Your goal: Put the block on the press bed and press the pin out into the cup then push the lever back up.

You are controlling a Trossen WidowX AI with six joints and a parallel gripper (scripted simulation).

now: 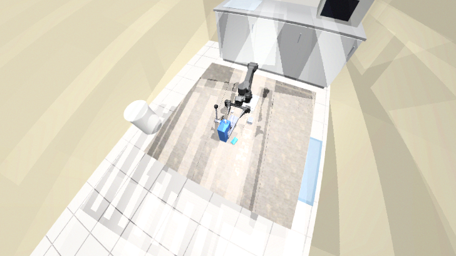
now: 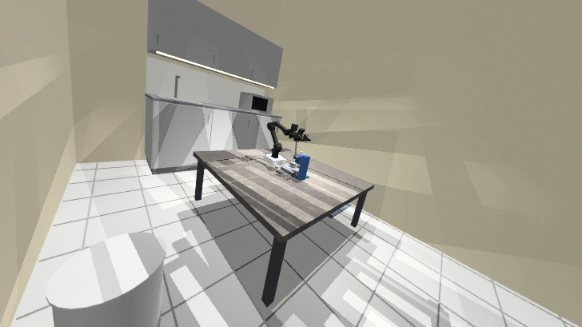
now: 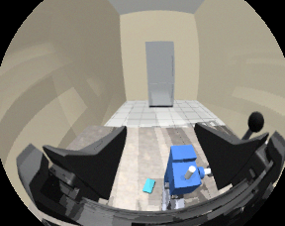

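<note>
Right now the round pin is 310 mm below my gripper tip, 170 mm behind it and 90 mm to the left of it. Round my gripper tip: small cup: 330 mm below, 50 mm ahead, 20 mm to the left; grey lever: 130 mm to the right, 70 mm below, 20 mm behind.
</note>
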